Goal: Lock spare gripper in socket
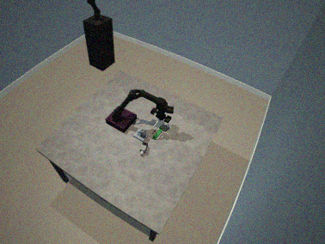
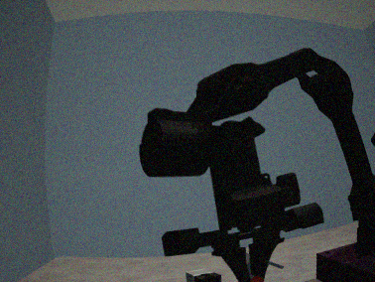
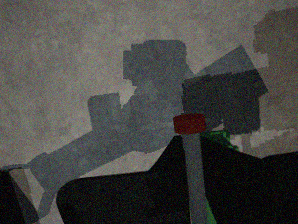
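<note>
The green bar lies 9 cm to the right of my gripper tip, 7 cm below it and 4 cm ahead of it. Also, from my gripper tip: spare gripper: 31 cm to the right, 6 cm below, 3 cm ahead; then grey socket block: 20 cm to the right, 7 cm behind, 4 cm below.
</note>
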